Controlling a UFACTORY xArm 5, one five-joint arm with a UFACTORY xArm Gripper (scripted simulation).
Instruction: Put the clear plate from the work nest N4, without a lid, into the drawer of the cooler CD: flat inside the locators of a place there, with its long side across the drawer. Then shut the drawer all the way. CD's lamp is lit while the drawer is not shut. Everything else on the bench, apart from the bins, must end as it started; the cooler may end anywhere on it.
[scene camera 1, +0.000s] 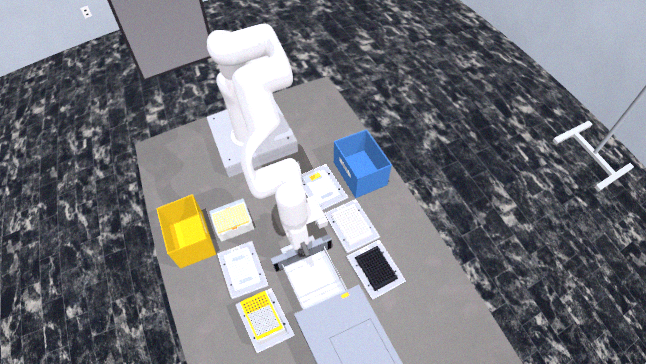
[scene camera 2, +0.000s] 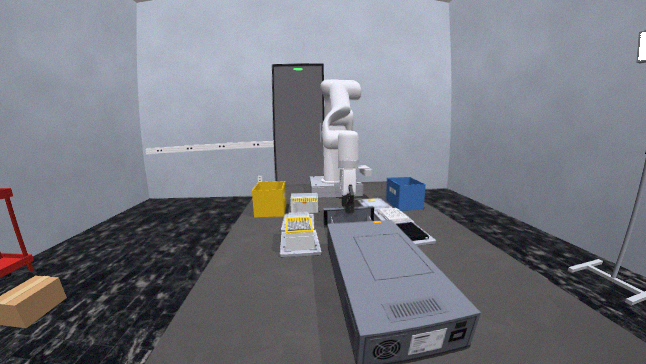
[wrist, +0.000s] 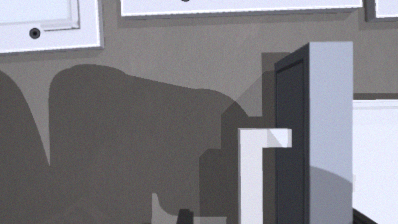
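Distance from the lens: black plate (scene camera 1: 377, 268), 1.19 m from the lens; clear plate (scene camera 1: 241, 272), 1.22 m from the lens; yellow bin (scene camera 1: 181, 227), 1.36 m from the lens; blue bin (scene camera 1: 366, 159), 1.43 m from the lens. The marked spots on the blue bin and the black plate are 0.44 m apart.
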